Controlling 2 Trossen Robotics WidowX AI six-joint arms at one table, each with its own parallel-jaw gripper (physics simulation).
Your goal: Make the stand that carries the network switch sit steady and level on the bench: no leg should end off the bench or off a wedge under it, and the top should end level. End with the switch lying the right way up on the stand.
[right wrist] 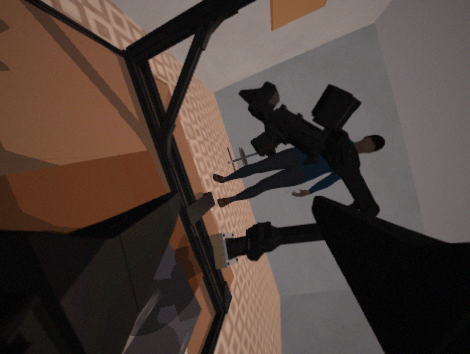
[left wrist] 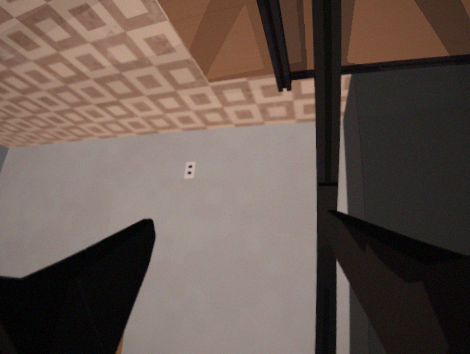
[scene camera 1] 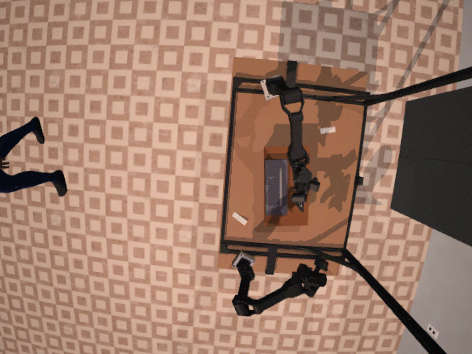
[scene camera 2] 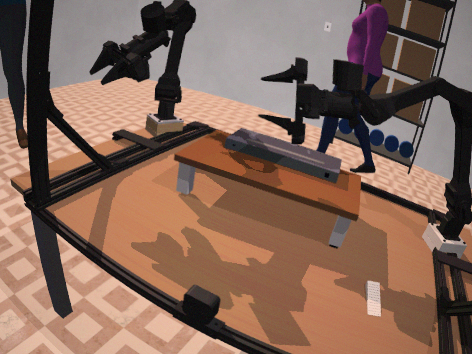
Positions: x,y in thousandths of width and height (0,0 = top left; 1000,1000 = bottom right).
Observation:
My left gripper (scene camera 2: 202,222) is open, holding nothing. My right gripper (scene camera 2: 550,273) is open, holding nothing. Also in view: a dark grey network switch (scene camera 2: 550,411).
The dark grey network switch also shows in the right wrist view (right wrist: 363,877) and in scene camera 1 (scene camera 1: 586,479). My left gripper shows as well in the right wrist view (right wrist: 524,287) and in the left wrist view (left wrist: 512,634). My right gripper also shows in the right wrist view (right wrist: 527,566). The left wrist view misses the dark grey network switch: it is out of frame.

